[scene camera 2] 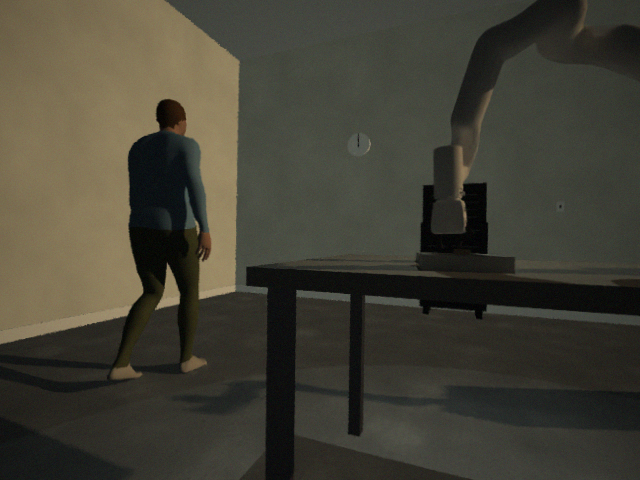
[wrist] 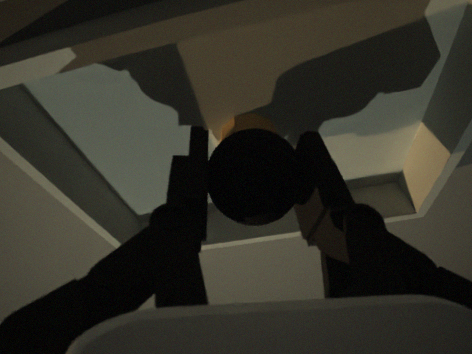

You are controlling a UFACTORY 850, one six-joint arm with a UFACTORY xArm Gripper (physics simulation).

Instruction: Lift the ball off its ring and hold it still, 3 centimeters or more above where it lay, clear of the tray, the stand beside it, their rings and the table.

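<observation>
The dark ball (wrist: 252, 177) is between the two fingers of my gripper (wrist: 250, 153) (scene camera 2: 449, 242) in the wrist view, with a finger against each side. The gripper is shut on the ball. Part of the orange ring (wrist: 256, 121) shows behind the ball. The shallow pale tray (wrist: 426, 167) (scene camera 2: 465, 262) surrounds them in the wrist view. In the scene view the gripper is low over the tray, and its dark fingers and the ball cannot be made out. Whether the ball touches its ring is hidden. I cannot make out the stand.
The tray rests on the table (scene camera 2: 361, 279), near its edge in the scene view. A black cabinet (scene camera 2: 476, 217) stands behind the gripper by the far wall. A person (scene camera 2: 165, 180) in a blue top is on the floor left of the table.
</observation>
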